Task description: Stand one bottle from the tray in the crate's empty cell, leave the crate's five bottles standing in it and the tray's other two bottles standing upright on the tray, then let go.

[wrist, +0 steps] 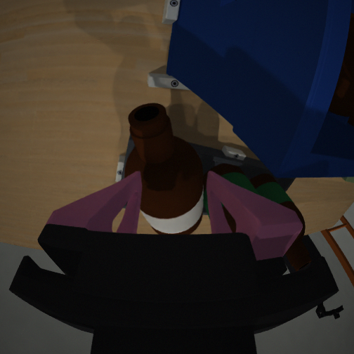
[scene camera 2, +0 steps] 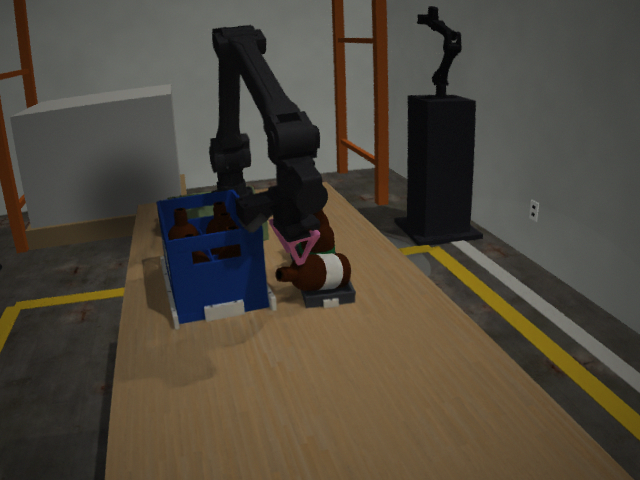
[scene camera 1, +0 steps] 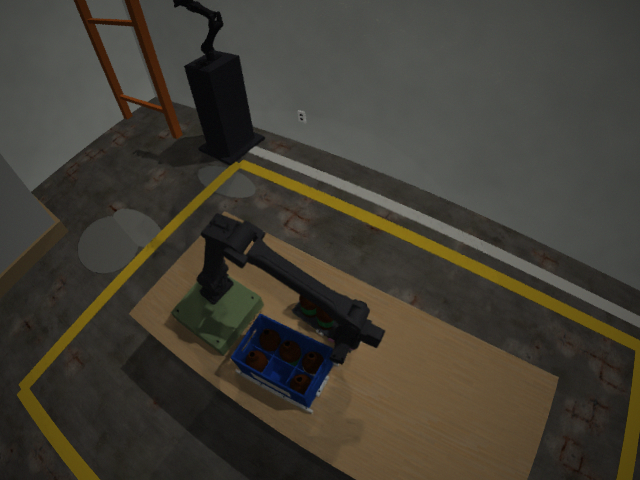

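Seen in the pictures: gripper, fingertip midpoint: (scene camera 2: pixel 295 258); arm's base at its link origin: (scene camera 1: pixel 216 288).
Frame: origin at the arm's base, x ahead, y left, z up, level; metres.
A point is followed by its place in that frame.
The white-labelled brown bottle (scene camera 2: pixel 310 274) {x 0.553, y 0.119, z -0.001 m} (wrist: pixel 172 185) lies on its side across the near end of the dark tray (scene camera 2: pixel 343 296) {x 0.556, y 0.184, z -0.058 m} (wrist: pixel 212 151), its neck towards the crate. My gripper (scene camera 2: pixel 293 257) {x 0.521, y 0.096, z 0.023 m} (wrist: pixel 173 178) is open and empty; its pink fingers are over the lying bottle, one on each side of its body in the wrist view. Two green-labelled bottles stand behind it on the tray, one (scene camera 1: pixel 308 305) {x 0.347, y 0.142, z 0.029 m} (wrist: pixel 231 179) beside another (scene camera 1: pixel 324 317) {x 0.423, y 0.134, z 0.033 m} (wrist: pixel 272 191); the right finger partly covers them. The blue crate (scene camera 1: pixel 305 396) {x 0.553, y -0.141, z 0.092 m} (scene camera 2: pixel 222 284) {x 0.541, y -0.053, z -0.006 m} (wrist: pixel 240 65) holds five standing bottles; its front middle cell is empty.
The crate's tall wall stands close beside the gripper and tray. White brackets (scene camera 2: pixel 223 310) {x 0.553, y -0.057, z -0.057 m} (wrist: pixel 167 80) sit at the crate's foot. The green base plate (scene camera 1: pixel 222 330) {x 0.139, y -0.115, z -0.008 m} of the arm is beyond the crate on the wooden table (scene camera 1: pixel 439 392) {x 0.908, y 0.153, z -0.075 m} (scene camera 2: pixel 336 392) {x 0.833, y 0.102, z -0.075 m}.
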